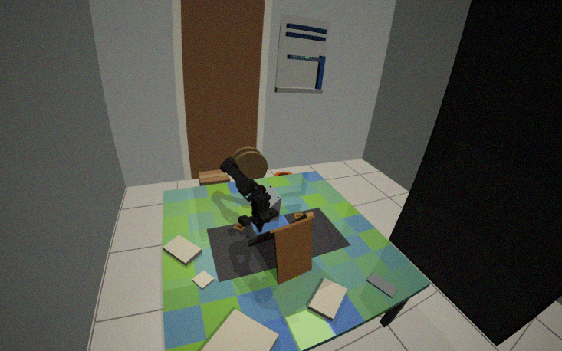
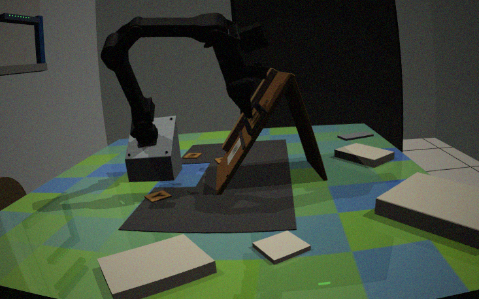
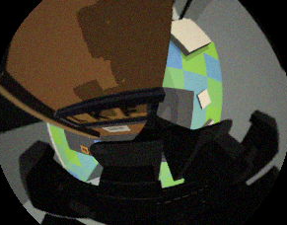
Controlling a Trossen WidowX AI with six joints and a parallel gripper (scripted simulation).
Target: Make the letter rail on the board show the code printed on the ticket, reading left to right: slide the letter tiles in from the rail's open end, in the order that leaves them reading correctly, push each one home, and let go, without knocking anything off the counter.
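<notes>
Right now my gripper tip is 1 cm short of the orange letter tile marked f, 3 cm to the right of it and 1 cm above it. The rest, counted from my gripper tip: dark mat 12 cm behind, 16 cm to the left, 18 cm below; orange letter tile marked l 1 cm ahead, 14 cm to the left, 1 cm below; white ticket 5 cm behind, 10 cm to the left, 10 cm below.
</notes>
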